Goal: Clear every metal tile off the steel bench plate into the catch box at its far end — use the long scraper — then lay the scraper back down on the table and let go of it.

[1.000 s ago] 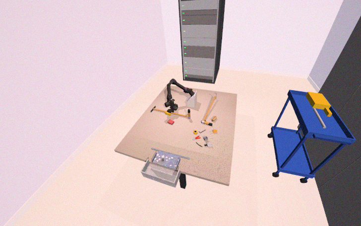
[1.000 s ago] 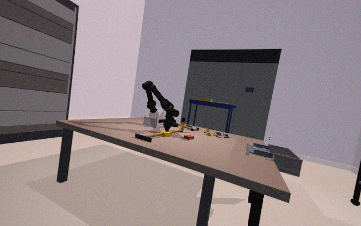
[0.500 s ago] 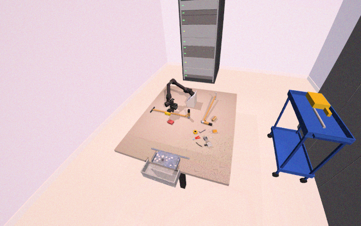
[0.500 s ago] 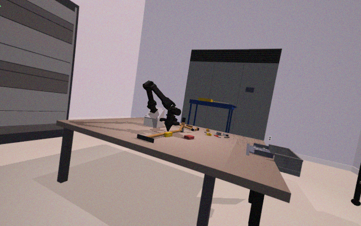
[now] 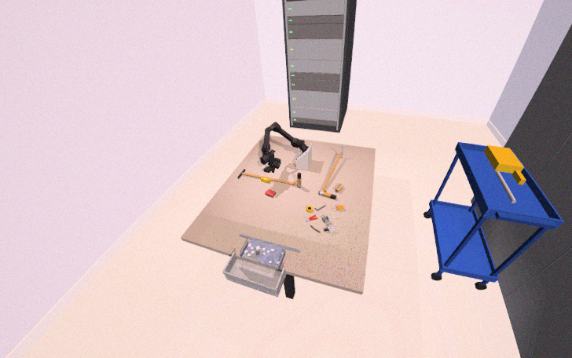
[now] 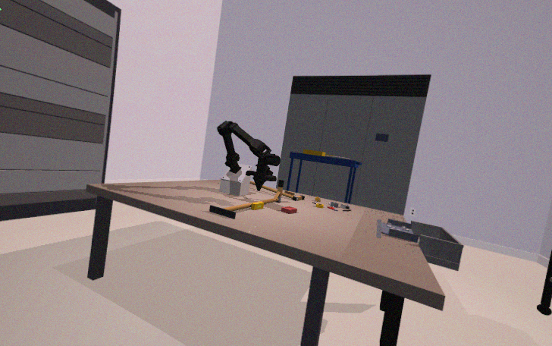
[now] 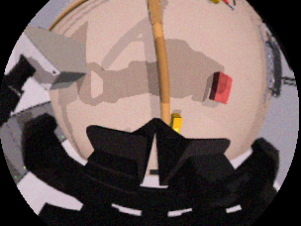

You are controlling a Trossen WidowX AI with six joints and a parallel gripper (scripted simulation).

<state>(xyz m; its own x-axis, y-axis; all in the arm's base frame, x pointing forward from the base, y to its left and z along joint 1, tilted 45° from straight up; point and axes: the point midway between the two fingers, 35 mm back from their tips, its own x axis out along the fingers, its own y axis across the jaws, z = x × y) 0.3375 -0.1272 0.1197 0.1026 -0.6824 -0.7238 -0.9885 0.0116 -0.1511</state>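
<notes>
The long scraper lies 20 mm ahead of my gripper tip, 30 mm to the right of it and 20 mm below it. The rest, counted from my gripper tip: yellow tape roll: 220 mm ahead, 430 mm to the left, 70 mm below; then yellow block: 60 mm ahead, 60 mm to the right, 60 mm below; then red block: 180 mm ahead, 60 mm to the left, 70 mm below.
</notes>
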